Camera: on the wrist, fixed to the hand. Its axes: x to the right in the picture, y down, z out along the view.
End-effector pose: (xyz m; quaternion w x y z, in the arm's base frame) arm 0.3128 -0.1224 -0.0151 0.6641 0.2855 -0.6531 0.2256
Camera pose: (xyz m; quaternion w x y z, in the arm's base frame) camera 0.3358 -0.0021 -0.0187 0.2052 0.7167 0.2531 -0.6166
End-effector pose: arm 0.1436 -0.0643 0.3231 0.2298 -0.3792 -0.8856 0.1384
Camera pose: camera 0.2449 -0.0167 0.3731 0.1419 0.8897 -0.4083 -0.1468
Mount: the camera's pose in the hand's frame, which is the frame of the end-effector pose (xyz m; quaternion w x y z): -0.0114 0.0727 -0.0980 0.0365 0.0718 -0.0356 -0.9961
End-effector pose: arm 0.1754 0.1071 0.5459 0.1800 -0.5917 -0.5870 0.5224
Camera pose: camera 0.2962 0.1184 0.5286 0.5485 0.5947 -0.5797 -0.0970
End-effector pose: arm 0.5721 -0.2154 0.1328 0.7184 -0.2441 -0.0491 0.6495
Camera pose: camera 0.5423 -0.2517 0.0196 0.6890 0.1147 -0.2239 -0.6797
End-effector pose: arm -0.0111 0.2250 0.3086 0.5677 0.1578 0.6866 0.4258
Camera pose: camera -0.1166 0.2200 0.3708 0.4580 -0.6223 0.1926 -0.6049
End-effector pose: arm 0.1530 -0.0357 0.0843 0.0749 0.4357 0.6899 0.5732
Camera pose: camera 0.1383 -0.1173 0.1745 0.5670 -0.6455 0.4977 -0.1187
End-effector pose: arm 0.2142 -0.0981 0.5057 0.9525 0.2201 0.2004 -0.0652
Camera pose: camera 0.1847 0.0110 0.4583 0.0388 0.1255 -0.1880 0.9733
